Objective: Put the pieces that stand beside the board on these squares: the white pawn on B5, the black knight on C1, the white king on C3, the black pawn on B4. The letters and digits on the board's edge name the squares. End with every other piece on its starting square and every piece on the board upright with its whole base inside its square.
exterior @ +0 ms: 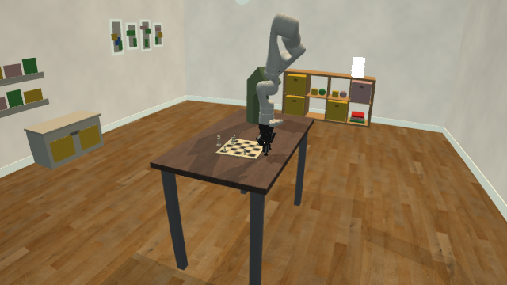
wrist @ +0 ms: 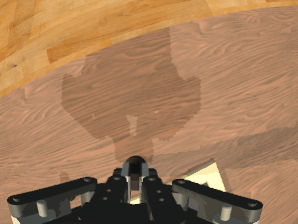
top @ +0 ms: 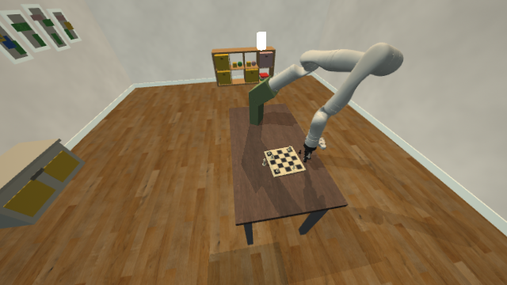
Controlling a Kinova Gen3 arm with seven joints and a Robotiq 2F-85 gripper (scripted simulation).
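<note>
The black knight lies 2 cm below my hand. Round my hand: black pawn 8 cm behind, 1 cm to the right, 2 cm below; then chessboard 2 cm behind, 14 cm to the right, 3 cm below; then white king 1 cm ahead, 28 cm to the right.
</note>
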